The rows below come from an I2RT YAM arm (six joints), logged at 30 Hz.
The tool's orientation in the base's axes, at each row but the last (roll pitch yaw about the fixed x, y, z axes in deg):
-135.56 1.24 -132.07
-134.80 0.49 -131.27
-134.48 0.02 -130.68
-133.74 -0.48 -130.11
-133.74 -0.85 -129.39
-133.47 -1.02 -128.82
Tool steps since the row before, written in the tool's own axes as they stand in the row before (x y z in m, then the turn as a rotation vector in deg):
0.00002 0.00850 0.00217 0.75 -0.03 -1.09
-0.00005 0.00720 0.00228 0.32 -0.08 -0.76
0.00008 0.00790 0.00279 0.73 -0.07 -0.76
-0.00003 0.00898 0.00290 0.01 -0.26 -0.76
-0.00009 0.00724 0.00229 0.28 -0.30 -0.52
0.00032 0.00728 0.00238 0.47 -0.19 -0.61
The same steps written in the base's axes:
-0.00328 0.00315 -0.00750 -1.06 -0.07 0.78
-0.00253 0.00236 -0.00671 -0.58 0.07 0.59
-0.00274 0.00225 -0.00759 -0.85 -0.23 0.58
-0.00317 0.00262 -0.00849 -0.29 0.23 0.71
-0.00260 0.00212 -0.00681 -0.30 -0.10 0.58
-0.00283 0.00171 -0.00691 -0.53 -0.16 0.57

